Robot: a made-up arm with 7 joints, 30 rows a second.
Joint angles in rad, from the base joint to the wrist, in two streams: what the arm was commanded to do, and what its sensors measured. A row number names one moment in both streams.
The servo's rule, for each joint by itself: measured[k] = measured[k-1] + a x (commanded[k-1-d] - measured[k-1]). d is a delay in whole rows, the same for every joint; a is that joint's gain. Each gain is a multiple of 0.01, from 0.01 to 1. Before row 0 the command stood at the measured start. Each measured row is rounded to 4 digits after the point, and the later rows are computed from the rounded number. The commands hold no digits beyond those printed.
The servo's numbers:
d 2
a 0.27 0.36 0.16 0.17 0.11 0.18 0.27
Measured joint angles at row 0: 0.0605 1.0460 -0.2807 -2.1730 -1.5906 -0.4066 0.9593
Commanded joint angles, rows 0 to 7: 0.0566 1.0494 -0.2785 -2.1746 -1.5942 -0.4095 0.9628; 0.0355 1.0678 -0.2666 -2.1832 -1.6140 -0.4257 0.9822; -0.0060 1.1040 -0.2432 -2.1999 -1.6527 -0.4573 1.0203; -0.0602 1.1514 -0.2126 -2.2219 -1.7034 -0.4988 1.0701; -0.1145 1.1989 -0.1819 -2.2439 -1.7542 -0.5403 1.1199; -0.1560 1.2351 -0.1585 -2.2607 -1.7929 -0.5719 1.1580; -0.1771 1.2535 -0.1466 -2.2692 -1.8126 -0.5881 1.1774; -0.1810 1.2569 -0.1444 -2.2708 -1.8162 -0.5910 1.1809
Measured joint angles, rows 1 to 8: 0.0605 1.0460 -0.2807 -2.1730 -1.5906 -0.4066 0.9593; 0.0605 1.0460 -0.2807 -2.1730 -1.5906 -0.4066 0.9593; 0.0594 1.0472 -0.2803 -2.1733 -1.5910 -0.4071 0.9602; 0.0529 1.0546 -0.2781 -2.1750 -1.5935 -0.4104 0.9661; 0.0370 1.0724 -0.2725 -2.1792 -1.6000 -0.4188 0.9807; 0.0108 1.1008 -0.2629 -2.1865 -1.6114 -0.4332 1.0048; -0.0230 1.1361 -0.2499 -2.1963 -1.6271 -0.4525 1.0359; -0.0589 1.1717 -0.2353 -2.2072 -1.6453 -0.4740 1.0689
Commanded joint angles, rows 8 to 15: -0.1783 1.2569 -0.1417 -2.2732 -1.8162 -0.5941 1.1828; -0.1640 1.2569 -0.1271 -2.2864 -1.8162 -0.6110 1.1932; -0.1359 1.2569 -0.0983 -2.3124 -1.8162 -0.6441 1.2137; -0.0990 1.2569 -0.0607 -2.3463 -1.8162 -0.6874 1.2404; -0.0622 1.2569 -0.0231 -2.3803 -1.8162 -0.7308 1.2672; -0.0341 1.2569 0.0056 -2.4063 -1.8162 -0.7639 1.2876; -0.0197 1.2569 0.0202 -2.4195 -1.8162 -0.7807 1.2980; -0.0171 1.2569 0.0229 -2.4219 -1.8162 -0.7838 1.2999
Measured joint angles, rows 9 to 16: -0.0908 1.2011 -0.2211 -2.2177 -1.6637 -0.4945 1.0982; -0.1152 1.2212 -0.2088 -2.2267 -1.6805 -0.5119 1.1205; -0.1322 1.2341 -0.1981 -2.2346 -1.6954 -0.5267 1.1373; -0.1408 1.2423 -0.1867 -2.2434 -1.7087 -0.5419 1.1524; -0.1395 1.2476 -0.1726 -2.2551 -1.7205 -0.5603 1.1690; -0.1286 1.2509 -0.1547 -2.2706 -1.7310 -0.5832 1.1883; -0.1107 1.2531 -0.1336 -2.2892 -1.7404 -0.6098 1.2096; -0.0900 1.2545 -0.1113 -2.3091 -1.7487 -0.6375 1.2307
